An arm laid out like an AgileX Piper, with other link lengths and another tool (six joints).
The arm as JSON. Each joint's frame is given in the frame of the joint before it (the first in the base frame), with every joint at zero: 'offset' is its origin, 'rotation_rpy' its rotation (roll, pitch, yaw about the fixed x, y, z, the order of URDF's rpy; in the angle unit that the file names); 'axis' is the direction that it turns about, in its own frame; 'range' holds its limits. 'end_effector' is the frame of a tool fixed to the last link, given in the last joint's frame.
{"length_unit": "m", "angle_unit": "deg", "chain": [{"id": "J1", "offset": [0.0, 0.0, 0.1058], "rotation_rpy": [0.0, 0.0, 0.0], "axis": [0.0, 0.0, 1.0], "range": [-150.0, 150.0]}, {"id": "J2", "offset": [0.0, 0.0, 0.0], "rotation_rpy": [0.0, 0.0, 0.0], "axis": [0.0, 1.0, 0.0], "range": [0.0, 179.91]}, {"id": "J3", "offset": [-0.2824, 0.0, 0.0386], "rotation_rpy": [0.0, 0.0, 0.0], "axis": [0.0, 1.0, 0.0], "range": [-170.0, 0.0]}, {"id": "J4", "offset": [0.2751, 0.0, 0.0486], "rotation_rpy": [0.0, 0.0, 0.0], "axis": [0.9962, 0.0, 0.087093], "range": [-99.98, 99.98]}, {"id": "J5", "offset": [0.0, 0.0, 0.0], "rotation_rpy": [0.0, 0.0, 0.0], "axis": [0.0, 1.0, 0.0], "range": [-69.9, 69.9]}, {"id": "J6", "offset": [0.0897, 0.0, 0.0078], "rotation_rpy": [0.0, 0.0, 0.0], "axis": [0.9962, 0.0, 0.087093], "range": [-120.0, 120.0]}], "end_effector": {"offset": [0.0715, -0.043, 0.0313], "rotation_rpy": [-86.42, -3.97, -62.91]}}
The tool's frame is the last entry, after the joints.
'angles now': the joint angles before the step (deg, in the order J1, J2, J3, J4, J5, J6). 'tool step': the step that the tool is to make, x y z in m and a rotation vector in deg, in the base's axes. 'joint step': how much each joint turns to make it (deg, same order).
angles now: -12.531, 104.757, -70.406, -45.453, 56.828, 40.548
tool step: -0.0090, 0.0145, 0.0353, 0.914, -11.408, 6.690
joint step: -0.009, -10.968, 7.386, -0.115, -10.502, 0.002
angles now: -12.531, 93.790, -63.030, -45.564, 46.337, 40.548
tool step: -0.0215, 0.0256, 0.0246, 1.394, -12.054, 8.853
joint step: 0.003, -13.147, 11.291, -0.236, -13.654, 0.163
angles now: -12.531, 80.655, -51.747, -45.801, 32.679, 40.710
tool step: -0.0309, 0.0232, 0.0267, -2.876, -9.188, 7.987
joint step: -0.004, -13.261, 10.184, -3.941, -9.621, 0.158
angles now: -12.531, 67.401, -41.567, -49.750, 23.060, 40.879
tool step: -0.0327, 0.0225, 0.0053, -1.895, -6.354, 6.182
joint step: 0.002, -11.577, 9.771, -3.209, -7.414, 0.694
